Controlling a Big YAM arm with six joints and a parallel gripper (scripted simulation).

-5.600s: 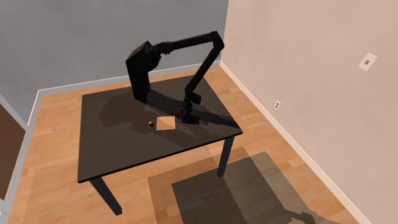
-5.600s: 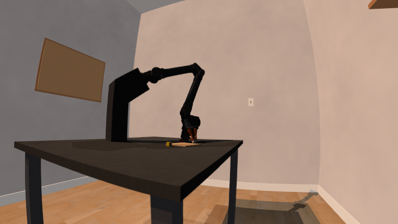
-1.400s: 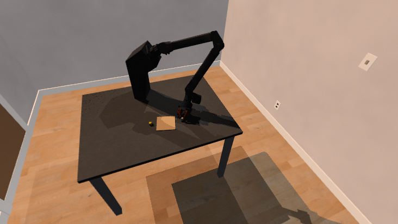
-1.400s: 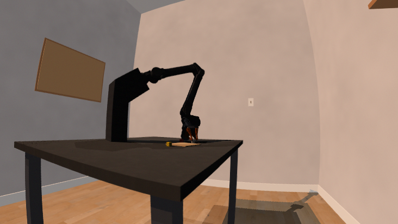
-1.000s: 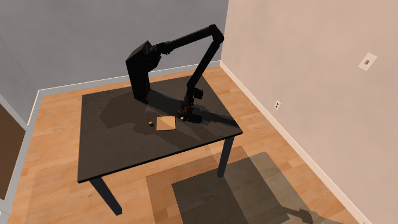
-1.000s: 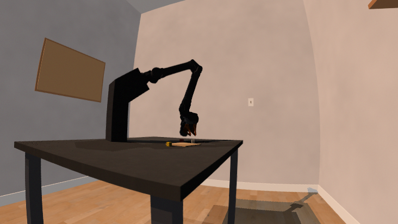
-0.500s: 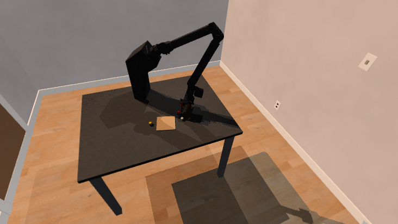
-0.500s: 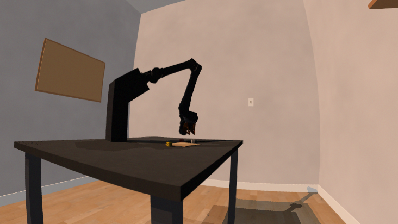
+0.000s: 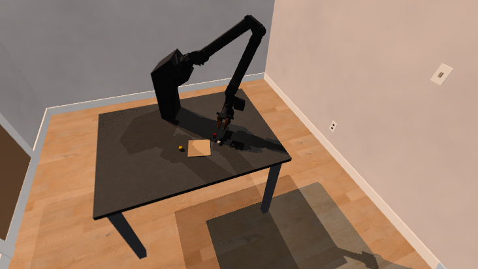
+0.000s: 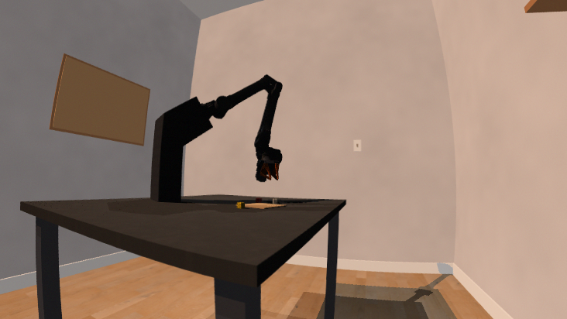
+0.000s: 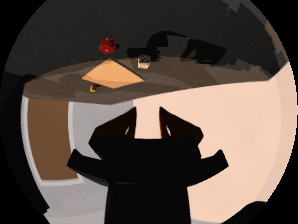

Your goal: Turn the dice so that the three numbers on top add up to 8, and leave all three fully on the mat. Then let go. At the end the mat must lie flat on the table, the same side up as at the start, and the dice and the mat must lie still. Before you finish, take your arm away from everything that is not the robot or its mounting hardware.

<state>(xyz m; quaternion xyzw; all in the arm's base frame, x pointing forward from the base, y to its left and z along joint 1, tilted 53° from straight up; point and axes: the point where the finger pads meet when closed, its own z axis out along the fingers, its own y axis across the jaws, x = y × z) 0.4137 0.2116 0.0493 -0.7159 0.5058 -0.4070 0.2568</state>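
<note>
Now: hand 100 mm above the white die, 20 mm to the left of it and 20 mm short of it. The rest, counted from my hand: yellow die 260 mm to the right, 100 mm below, 20 mm ahead; tan mat 150 mm to the right, 110 mm below, 30 mm ahead; red die 100 mm below, 60 mm behind, 30 mm to the right.
</note>
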